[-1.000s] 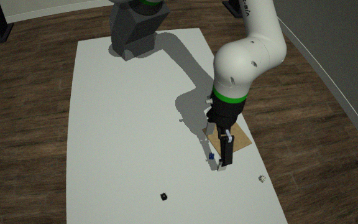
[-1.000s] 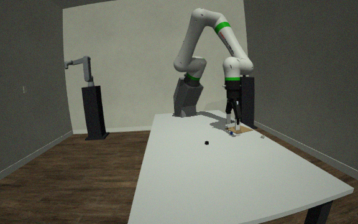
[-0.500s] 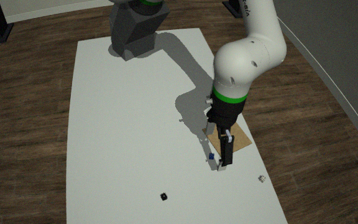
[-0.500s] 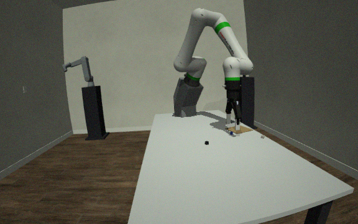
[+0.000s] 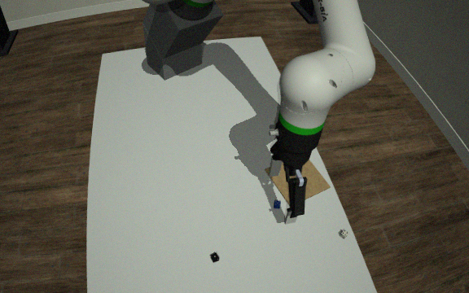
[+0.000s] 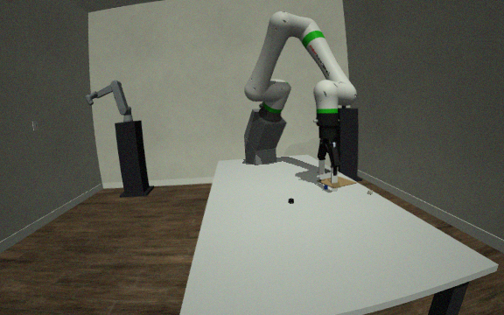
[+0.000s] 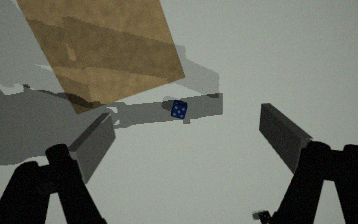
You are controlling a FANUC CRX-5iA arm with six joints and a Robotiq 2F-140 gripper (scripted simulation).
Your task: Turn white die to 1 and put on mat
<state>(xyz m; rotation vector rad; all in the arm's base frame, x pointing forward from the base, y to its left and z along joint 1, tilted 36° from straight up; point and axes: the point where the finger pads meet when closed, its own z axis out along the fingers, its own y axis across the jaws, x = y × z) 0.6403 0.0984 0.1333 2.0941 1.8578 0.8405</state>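
Right now the blue die is 10 mm behind my hand and 50 mm below it. Also, from my hand: white die (130 mm ahead, 140 mm to the left, 50 mm below); then black die (110 mm ahead, 200 mm to the right, 50 mm below); then brown mat (80 mm behind, 80 mm to the left, 60 mm below).
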